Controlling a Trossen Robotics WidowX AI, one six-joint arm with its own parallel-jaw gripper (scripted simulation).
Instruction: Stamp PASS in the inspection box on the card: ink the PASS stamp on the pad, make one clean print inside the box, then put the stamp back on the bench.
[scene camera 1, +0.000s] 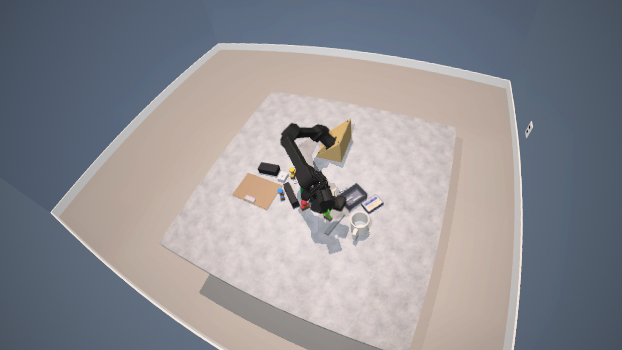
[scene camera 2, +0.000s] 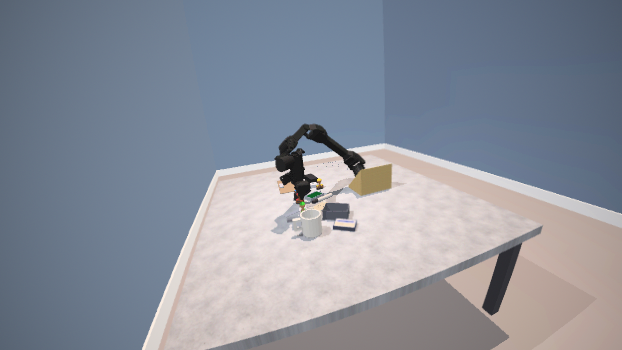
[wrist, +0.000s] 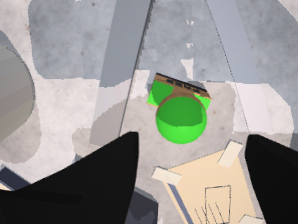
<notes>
In view: my gripper (wrist: 193, 143), a green stamp (wrist: 181, 117) and a cardboard sheet (scene camera 1: 256, 190).
The wrist view does not show the cardboard sheet: it is out of frame.
</notes>
